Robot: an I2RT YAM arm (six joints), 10 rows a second.
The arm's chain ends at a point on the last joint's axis. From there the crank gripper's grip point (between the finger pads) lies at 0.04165 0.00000 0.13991 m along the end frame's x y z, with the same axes.
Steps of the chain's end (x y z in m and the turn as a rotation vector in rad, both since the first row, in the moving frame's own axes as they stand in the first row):
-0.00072 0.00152 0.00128 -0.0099 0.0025 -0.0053
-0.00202 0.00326 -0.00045 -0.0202 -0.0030 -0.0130
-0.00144 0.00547 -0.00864 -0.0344 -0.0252 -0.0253
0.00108 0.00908 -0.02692 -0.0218 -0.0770 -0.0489
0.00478 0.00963 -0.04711 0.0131 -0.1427 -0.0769
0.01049 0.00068 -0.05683 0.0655 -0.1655 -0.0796
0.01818 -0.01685 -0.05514 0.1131 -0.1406 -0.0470
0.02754 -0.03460 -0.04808 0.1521 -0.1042 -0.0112
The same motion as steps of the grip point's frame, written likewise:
-0.00037 0.00268 0.00117 -0.0099 0.0025 -0.0053
-0.00243 0.00555 -0.00035 -0.0202 -0.0030 -0.0130
-0.00493 0.00929 -0.00770 -0.0344 -0.0252 -0.0253
-0.00978 0.01039 -0.02414 -0.0218 -0.0770 -0.0489
-0.01571 0.00534 -0.04265 0.0131 -0.1427 -0.0769
-0.01358 -0.01103 -0.05230 0.0655 -0.1655 -0.0796
-0.00220 -0.03440 -0.05170 0.1131 -0.1406 -0.0470
0.01270 -0.05647 -0.04617 0.1521 -0.1042 -0.0112

